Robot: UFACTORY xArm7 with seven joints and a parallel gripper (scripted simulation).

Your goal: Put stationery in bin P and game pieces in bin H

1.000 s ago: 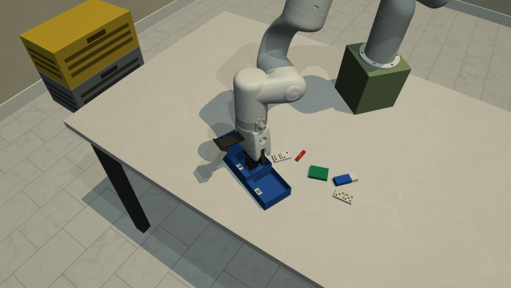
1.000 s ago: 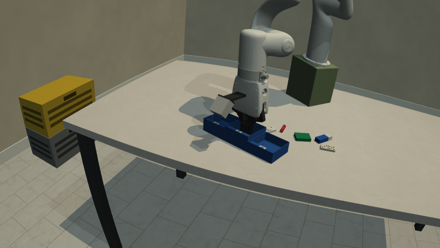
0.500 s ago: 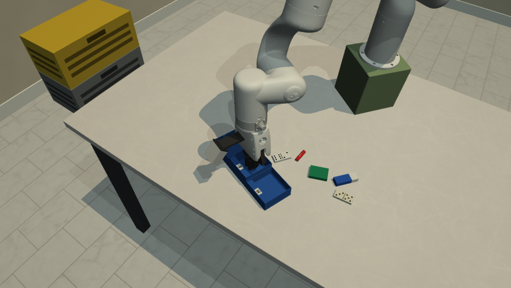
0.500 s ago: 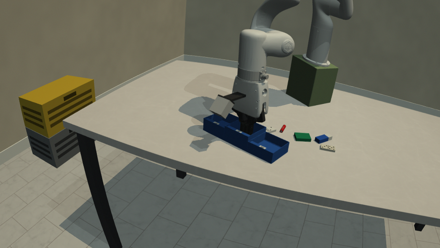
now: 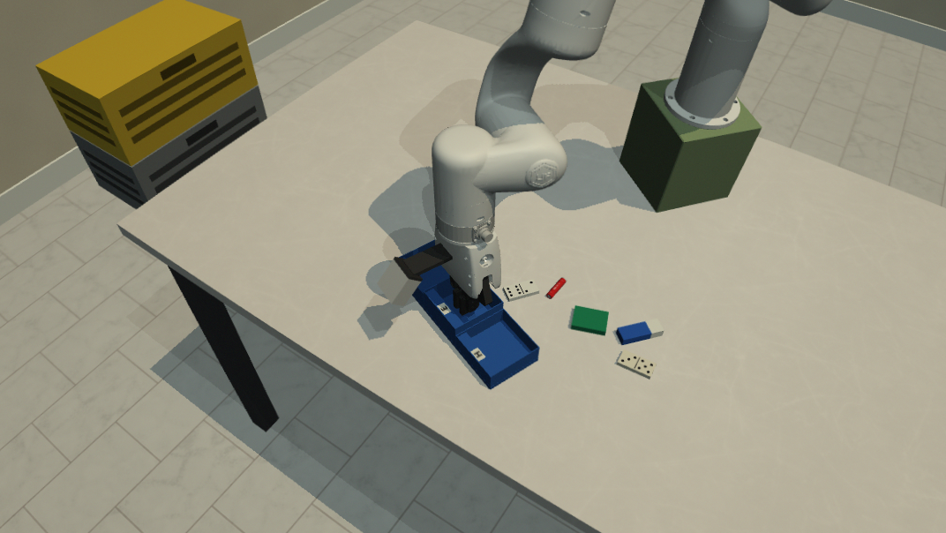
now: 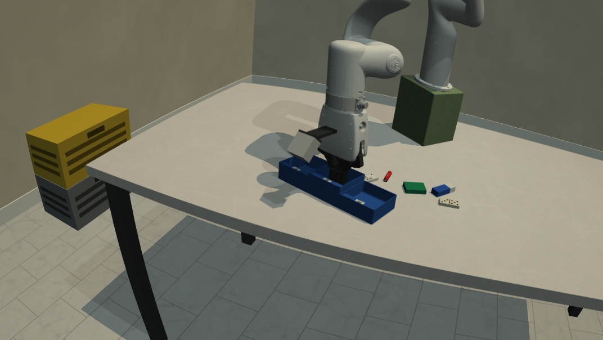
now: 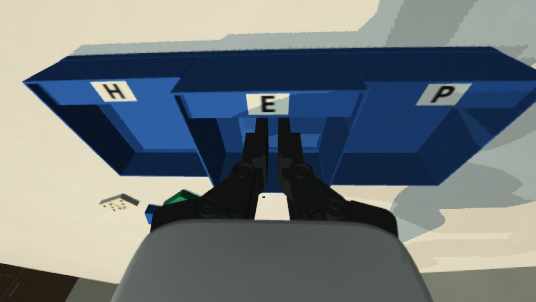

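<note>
The blue three-part bin lies 1 cm below my hand and 1 cm ahead of it. Round my hand: blue-and-white eraser 24 cm to the left, 10 cm behind, 3 cm below; then red cylinder 11 cm behind, 9 cm to the left, 3 cm below; then green block 17 cm to the left, 8 cm behind, 3 cm below.
</note>
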